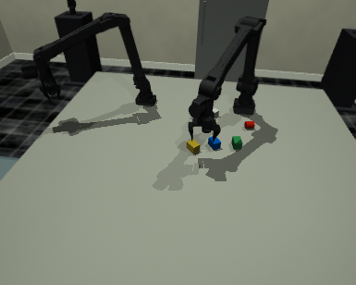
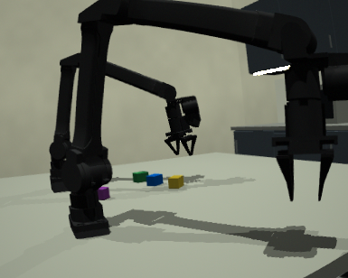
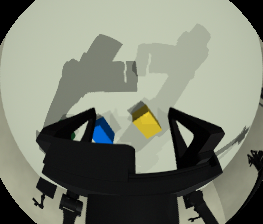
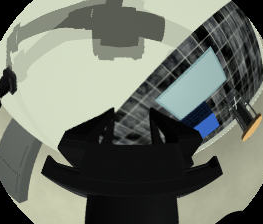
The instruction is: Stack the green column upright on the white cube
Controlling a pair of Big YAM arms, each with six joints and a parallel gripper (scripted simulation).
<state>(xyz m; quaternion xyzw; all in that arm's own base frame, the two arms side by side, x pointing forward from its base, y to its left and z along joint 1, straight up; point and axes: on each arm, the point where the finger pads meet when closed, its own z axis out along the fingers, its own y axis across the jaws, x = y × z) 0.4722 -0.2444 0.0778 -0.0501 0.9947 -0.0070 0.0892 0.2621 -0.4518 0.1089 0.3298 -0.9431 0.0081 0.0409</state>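
Now: left hand 13 cm past the green column, 18 cm to the right of it and 10 cm above it. The rest, counted from my left hand: yellow block 6 cm behind, 4 cm to the right, 10 cm below; then purple cube 36 cm behind, 5 cm to the right, 10 cm below; then blue block 11 cm behind, 6 cm to the left, 10 cm below.
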